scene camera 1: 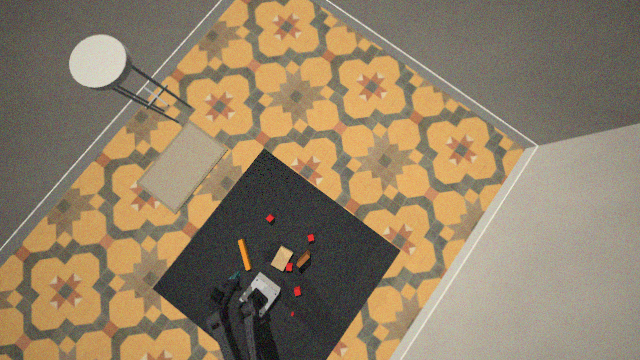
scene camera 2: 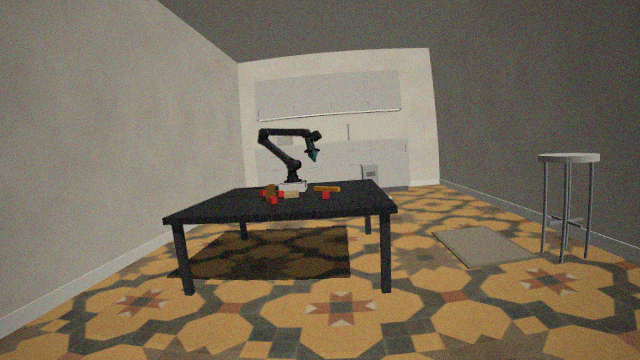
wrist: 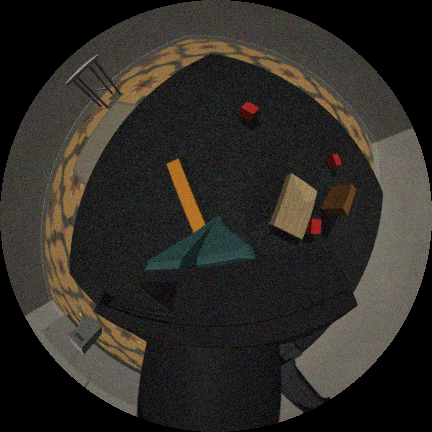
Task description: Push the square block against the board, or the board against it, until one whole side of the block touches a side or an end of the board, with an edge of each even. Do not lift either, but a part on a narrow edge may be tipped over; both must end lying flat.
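Pixels of known places: gripper, fingertip midpoint: [scene camera 1: 240,271] [scene camera 2: 315,162] [wrist: 218,222]; arm's base, link origin: [scene camera 1: 258,298] [scene camera 2: 293,181].
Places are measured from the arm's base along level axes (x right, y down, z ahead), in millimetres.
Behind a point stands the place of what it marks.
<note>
The light wooden board [scene camera 1: 282,258] @[x -53, y 39, z 289 mm] [scene camera 2: 291,194] @[x -73, y 46, z 352 mm] [wrist: 295,206] @[x -61, y 39, z 277 mm] lies flat on the table. The brown square block [scene camera 1: 303,259] @[x 52, y -32, z 408 mm] [scene camera 2: 270,192] @[x 44, y 14, z 436 mm] [wrist: 339,199] @[x 40, y -4, z 382 mm] stands on a narrow edge to the right of the board in scene camera 1 and the wrist view, with a gap between them. My gripper [scene camera 1: 237,275] @[x -210, y -148, z 134 mm] [scene camera 2: 314,160] @[x -210, y -148, z 134 mm] [wrist: 218,222] @[x -210, y -148, z 134 mm] is shut with nothing between its teal fingers. It hangs well above the table, away from both parts; in the wrist view its tips overlap the near end of an orange bar.
The orange bar [scene camera 1: 244,255] @[x -271, y 38, z 122 mm] [scene camera 2: 327,189] @[x -286, y 54, z 147 mm] [wrist: 185,195] @[x -290, y 38, z 131 mm] lies left of the board. A red cube [scene camera 1: 289,267] @[x 26, y 29, z 281 mm] [wrist: 315,226] @[x 24, y 29, z 275 mm] sits by the board's corner, near the block. Other red cubes [scene camera 1: 270,218] @[x -312, y 29, z 441 mm] [scene camera 1: 310,238] @[x 1, y 29, z 530 mm] [scene camera 1: 297,291] @[x 179, y 29, z 199 mm] stand around on the black table [scene camera 1: 200,260] @[x -488, y 69, z -135 mm] [scene camera 2: 225,210] @[x 241, y 69, z 712 mm].
</note>
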